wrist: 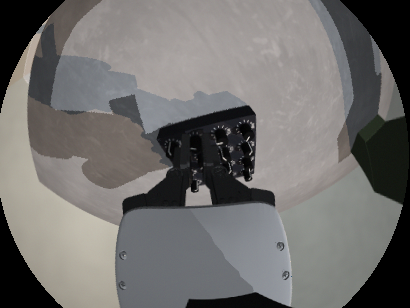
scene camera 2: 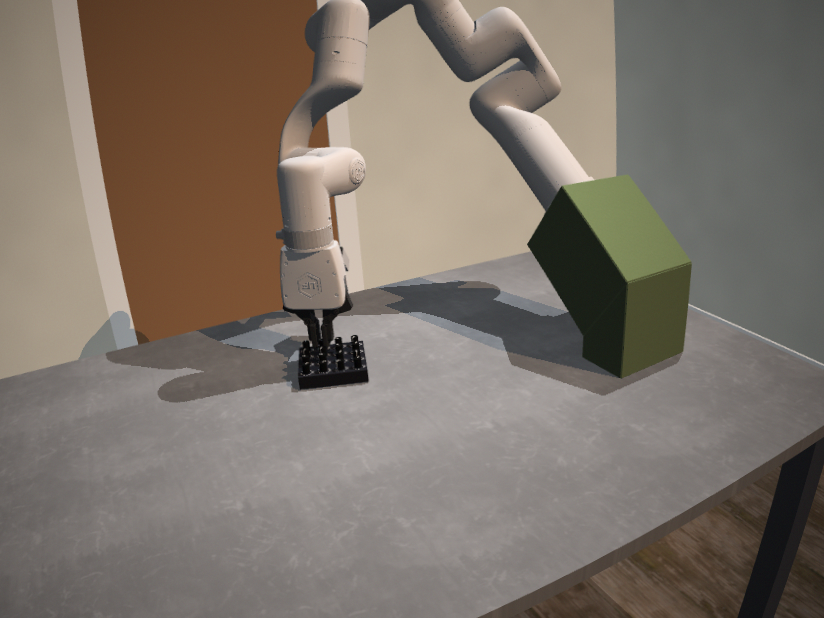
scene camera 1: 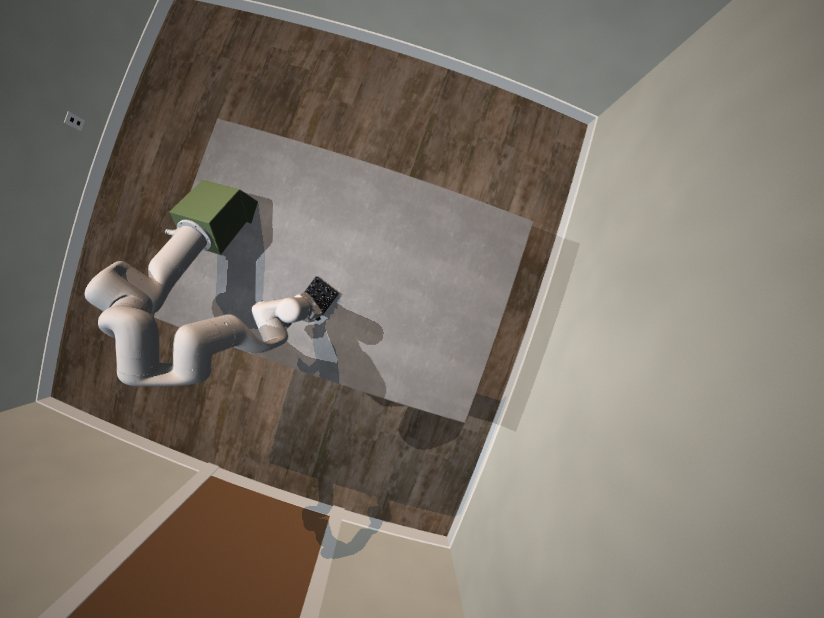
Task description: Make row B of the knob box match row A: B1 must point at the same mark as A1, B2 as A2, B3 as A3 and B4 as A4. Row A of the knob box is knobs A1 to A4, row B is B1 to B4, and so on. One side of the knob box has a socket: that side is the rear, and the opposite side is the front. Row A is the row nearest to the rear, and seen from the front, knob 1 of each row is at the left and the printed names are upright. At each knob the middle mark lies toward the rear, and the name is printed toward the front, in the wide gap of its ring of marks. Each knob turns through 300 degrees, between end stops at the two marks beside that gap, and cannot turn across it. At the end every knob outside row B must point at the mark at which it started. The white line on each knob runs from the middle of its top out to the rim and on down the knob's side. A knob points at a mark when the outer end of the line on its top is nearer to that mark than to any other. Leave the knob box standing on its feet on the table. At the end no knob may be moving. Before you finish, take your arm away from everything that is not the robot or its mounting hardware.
Path:
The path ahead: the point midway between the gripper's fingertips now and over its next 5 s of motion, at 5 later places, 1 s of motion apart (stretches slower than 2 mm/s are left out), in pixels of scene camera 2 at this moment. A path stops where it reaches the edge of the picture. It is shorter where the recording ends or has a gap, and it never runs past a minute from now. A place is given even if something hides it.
The gripper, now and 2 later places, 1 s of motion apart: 322, 344; 320, 324; 312, 271

